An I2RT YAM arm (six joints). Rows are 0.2 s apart.
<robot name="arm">
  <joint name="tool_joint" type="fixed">
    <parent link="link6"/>
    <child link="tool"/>
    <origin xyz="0 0 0" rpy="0 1.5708 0"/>
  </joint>
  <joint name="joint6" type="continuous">
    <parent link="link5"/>
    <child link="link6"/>
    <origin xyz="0.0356 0 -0.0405"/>
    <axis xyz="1 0 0"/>
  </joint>
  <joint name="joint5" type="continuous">
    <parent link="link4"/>
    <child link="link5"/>
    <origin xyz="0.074 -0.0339 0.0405"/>
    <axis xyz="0 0 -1"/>
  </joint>
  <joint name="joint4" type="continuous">
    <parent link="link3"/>
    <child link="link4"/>
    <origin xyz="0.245 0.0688 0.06"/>
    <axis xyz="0 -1 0"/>
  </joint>
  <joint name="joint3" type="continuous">
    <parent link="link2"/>
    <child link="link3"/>
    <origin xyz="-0.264 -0.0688 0"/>
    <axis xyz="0 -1 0"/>
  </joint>
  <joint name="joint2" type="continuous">
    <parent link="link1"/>
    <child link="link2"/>
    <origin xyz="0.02 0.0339 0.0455"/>
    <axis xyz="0 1 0"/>
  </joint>
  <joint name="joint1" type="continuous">
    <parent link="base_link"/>
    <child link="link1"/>
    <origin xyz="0 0 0.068"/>
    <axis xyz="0 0 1"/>
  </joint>
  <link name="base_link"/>
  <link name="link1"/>
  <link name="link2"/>
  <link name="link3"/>
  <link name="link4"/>
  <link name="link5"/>
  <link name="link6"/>
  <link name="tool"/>
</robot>
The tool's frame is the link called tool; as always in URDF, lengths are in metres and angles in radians. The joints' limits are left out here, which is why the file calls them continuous.
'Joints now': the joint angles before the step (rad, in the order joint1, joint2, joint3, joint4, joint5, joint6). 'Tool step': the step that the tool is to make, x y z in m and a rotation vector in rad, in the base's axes. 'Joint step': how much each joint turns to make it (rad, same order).
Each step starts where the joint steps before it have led.
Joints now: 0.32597 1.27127 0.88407 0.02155 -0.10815 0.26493
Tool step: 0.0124 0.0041 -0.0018 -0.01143 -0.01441 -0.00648
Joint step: 0.00117 0.05403 0.02784 0.03497 0.01262 -0.01181
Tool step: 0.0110 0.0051 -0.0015 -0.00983 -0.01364 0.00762
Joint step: 0.00423 0.04938 0.02835 0.02943 0.00156 -0.01410
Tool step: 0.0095 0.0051 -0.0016 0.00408 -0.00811 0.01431
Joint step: 0.00419 0.04346 0.02522 0.02701 -0.00993 -0.00230
